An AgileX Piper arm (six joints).
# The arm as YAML. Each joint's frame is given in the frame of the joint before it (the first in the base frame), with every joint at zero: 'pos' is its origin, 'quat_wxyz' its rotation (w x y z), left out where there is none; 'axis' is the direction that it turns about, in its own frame. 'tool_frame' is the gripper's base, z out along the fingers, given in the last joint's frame.
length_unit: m
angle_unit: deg
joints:
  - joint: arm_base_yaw
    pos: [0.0, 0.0, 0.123]
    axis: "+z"
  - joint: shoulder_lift
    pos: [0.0, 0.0, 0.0]
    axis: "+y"
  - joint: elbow
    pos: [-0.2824, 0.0, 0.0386]
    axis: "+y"
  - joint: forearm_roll
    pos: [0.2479, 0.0, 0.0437]
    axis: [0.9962, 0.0, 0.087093]
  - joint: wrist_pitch
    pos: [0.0, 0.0, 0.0]
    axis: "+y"
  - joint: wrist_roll
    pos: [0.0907, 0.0, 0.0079]
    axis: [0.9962, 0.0, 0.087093]
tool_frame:
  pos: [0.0, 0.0, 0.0]
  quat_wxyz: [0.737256, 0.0, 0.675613, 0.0]
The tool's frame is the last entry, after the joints.
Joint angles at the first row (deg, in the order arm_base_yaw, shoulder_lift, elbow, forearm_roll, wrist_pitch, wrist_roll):
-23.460, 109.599, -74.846, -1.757, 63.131, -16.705
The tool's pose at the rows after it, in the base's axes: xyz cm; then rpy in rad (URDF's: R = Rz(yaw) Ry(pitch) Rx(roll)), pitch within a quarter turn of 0, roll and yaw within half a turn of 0:
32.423, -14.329, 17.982, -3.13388, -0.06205, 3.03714
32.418, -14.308, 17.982, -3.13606, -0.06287, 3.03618
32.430, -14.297, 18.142, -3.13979, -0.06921, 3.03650
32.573, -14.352, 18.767, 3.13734, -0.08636, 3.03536
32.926, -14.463, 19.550, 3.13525, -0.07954, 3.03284
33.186, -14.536, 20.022, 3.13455, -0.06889, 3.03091
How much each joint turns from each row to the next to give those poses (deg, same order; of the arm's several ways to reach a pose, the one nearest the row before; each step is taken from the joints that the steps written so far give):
0.000, -0.001, 0.001, 0.094, 0.381, 0.000
0.000, 0.001, -0.001, 0.122, 0.082, 0.000
0.000, 0.001, -0.392, 0.115, 0.800, -0.079
-0.001, 0.094, -1.669, 0.075, 2.617, 0.000
0.001, -0.001, -1.931, 0.276, 1.595, 0.001
0.001, 0.000, -1.163, 0.246, 0.592, 0.000

